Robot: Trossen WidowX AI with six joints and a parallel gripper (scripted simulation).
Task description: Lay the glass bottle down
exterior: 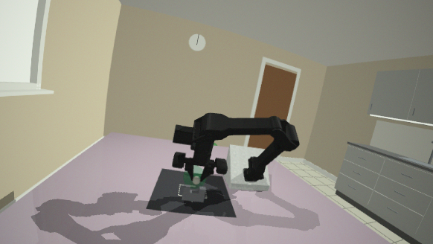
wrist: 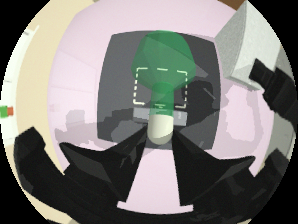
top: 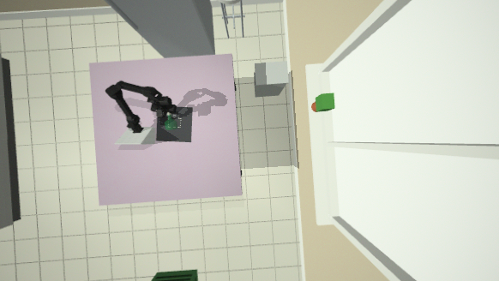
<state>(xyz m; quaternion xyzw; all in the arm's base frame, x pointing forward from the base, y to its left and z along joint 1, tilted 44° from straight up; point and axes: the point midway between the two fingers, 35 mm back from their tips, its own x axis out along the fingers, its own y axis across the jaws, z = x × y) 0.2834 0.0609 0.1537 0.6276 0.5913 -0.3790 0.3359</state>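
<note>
Right now the green glass bottle is 5 cm to the right of my gripper tip and 2 cm below it. Round my gripper tip: dark mat: 1 cm behind, 9 cm to the right, 9 cm below.
</note>
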